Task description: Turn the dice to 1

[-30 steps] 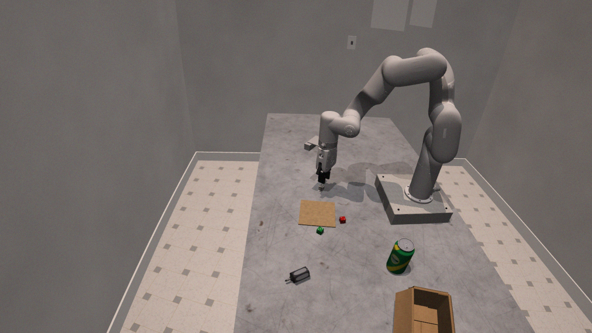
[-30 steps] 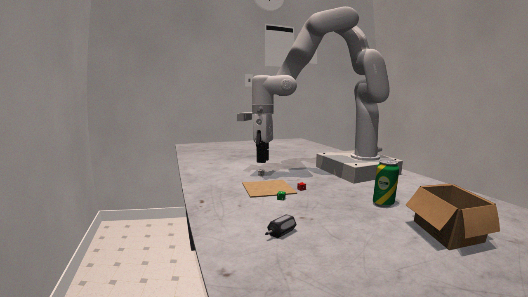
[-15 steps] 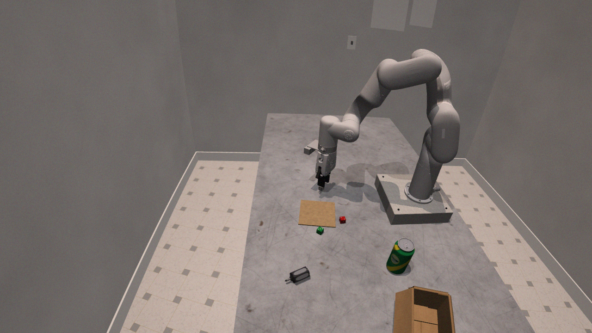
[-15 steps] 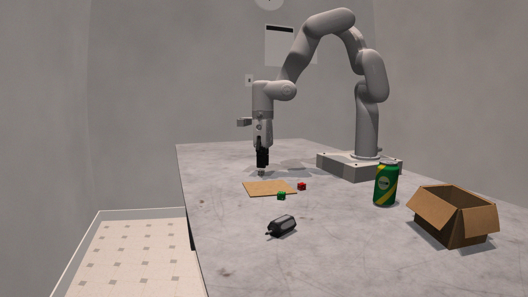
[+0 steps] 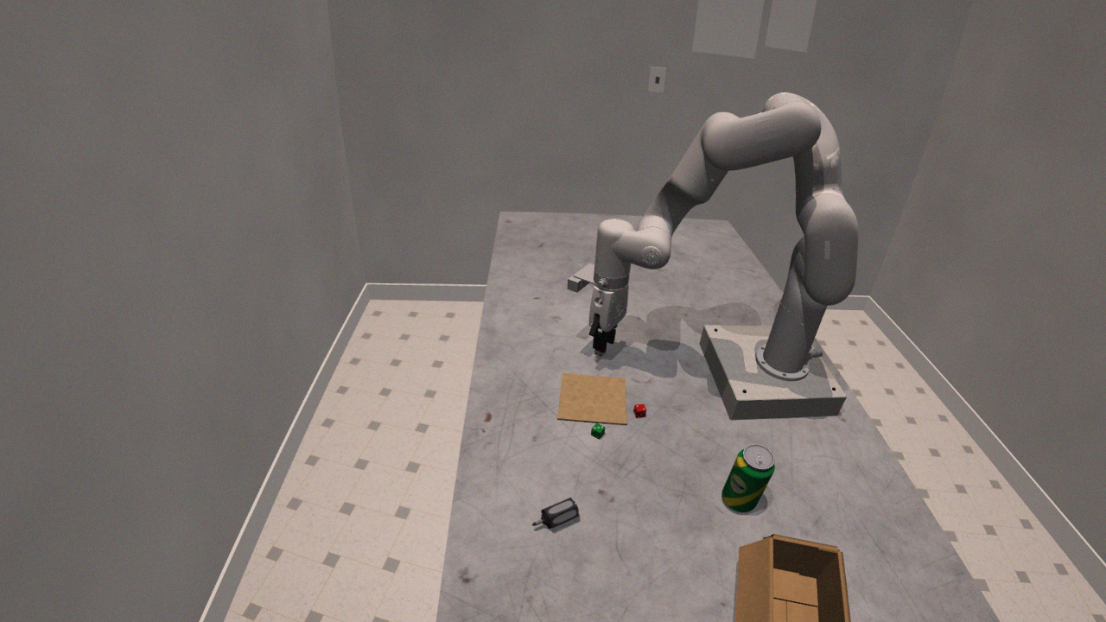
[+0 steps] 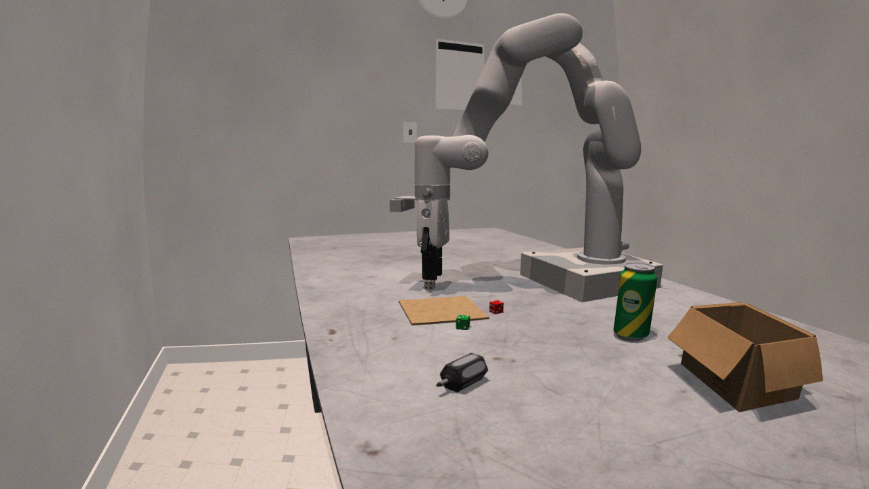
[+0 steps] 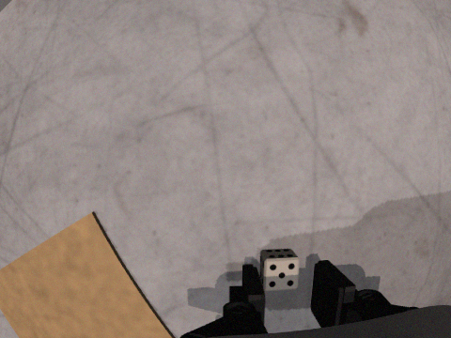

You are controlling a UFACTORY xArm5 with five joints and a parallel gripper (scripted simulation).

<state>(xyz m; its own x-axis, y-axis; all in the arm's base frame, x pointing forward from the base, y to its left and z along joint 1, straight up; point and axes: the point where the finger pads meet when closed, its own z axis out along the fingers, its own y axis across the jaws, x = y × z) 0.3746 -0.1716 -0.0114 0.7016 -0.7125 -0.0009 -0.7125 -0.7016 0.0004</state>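
Now: the white die 40 mm below my hand. From my hand the other things lie so: tan mat 140 mm to the left, 60 mm ahead, 40 mm below; green die 240 mm to the left, 80 mm ahead, 40 mm below; red die 200 mm to the left, 40 mm below, 20 mm behind.
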